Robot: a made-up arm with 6 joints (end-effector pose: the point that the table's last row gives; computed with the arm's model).
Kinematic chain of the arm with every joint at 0, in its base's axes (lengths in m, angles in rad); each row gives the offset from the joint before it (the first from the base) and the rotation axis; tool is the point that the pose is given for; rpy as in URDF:
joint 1: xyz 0 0 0.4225 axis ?
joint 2: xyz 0 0 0 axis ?
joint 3: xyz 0.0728 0 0.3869 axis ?
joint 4: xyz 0.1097 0 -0.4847 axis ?
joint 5: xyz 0 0 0 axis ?
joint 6: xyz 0.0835 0 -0.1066 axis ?
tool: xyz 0 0 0 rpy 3.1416 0 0
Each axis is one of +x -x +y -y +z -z.
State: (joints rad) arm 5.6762 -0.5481 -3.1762 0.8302 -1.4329 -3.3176
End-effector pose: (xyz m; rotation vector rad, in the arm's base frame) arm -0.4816 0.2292 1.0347 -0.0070 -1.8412 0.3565
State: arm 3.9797 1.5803 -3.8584 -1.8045 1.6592 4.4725
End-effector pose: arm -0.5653 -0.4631 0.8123 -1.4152 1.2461 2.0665
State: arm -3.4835 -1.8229 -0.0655 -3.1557 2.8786 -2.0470
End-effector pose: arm 0.0726 -0.0275 0.7296 1.1014 1.2387 0.5839
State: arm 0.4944 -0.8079 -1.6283 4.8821 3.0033 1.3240
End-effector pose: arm 0.0041 -0.1069 1.1003 1.1365 -2.1805 0.2009
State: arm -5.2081 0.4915 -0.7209 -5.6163 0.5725 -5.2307
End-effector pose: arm 0.2465 0.4397 0.1531 2.7965 -0.8703 -0.5686
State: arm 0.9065 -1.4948 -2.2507 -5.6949 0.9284 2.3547
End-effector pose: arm -0.5061 -0.6145 0.9854 -0.5098 -0.0986 0.5426
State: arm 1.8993 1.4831 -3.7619 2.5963 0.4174 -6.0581
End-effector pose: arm -0.2440 0.7692 0.8463 -0.6045 0.0523 1.6274
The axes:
joint 1: +z
joint 2: +y
joint 3: +y
joint 4: -z
joint 5: +y
joint 6: -z

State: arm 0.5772 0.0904 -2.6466 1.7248 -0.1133 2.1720
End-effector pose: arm 0.3439 0.1119 1.3382 0.1736 0.6325 1.2554
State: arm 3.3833 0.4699 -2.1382 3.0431 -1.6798 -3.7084
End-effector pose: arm -0.6111 -0.1408 0.7857 -1.2091 2.8663 0.1476
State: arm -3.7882 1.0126 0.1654 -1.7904 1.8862 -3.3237
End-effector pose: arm 0.1317 0.0562 0.2355 0.6017 2.2147 2.1340
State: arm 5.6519 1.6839 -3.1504 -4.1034 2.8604 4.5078
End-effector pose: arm 0.6969 -0.3979 0.4359 -0.0716 -1.4454 -1.3771
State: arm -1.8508 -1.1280 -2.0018 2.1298 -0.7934 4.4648
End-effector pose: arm -0.0127 0.3687 1.1544 -0.4332 -0.7741 1.5043
